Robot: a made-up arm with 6 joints.
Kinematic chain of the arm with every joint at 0, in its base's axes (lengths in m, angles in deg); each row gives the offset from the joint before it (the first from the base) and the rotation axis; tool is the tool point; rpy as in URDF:
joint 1: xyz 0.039 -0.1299 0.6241 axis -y
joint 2: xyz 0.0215 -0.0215 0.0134 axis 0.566 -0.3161 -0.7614
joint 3: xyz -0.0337 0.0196 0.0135 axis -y
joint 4: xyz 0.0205 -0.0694 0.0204 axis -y
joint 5: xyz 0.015 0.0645 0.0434 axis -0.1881 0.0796 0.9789
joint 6: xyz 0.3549 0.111 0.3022 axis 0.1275 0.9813 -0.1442
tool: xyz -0.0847 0.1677 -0.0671 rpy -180 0 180
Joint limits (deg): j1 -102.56..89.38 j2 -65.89..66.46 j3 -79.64..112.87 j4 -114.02..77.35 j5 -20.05..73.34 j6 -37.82..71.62
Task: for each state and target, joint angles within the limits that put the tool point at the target. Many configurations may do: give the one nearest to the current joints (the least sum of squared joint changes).
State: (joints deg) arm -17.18 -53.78 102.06 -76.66 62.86 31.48
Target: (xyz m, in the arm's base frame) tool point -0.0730 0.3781 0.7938
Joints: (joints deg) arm -15.63 -44.56 81.49 -93.81 38.51 50.52
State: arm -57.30 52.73 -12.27 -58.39 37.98 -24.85
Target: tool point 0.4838 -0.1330 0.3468
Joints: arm -68.42 59.07 -11.93 -53.86 30.27 13.19
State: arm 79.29 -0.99 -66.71 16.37 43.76 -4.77
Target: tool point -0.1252 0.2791 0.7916
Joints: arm 83.03 1.80 -63.73 19.52 50.90 -5.10
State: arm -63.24 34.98 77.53 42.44 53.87 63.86
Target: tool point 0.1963 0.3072 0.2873
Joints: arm -73.29 58.12 93.56 55.48 66.14 71.62
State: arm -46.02 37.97 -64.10 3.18 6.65 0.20
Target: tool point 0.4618 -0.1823 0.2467
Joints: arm -55.92 44.84 -62.45 3.17 -2.31 40.91
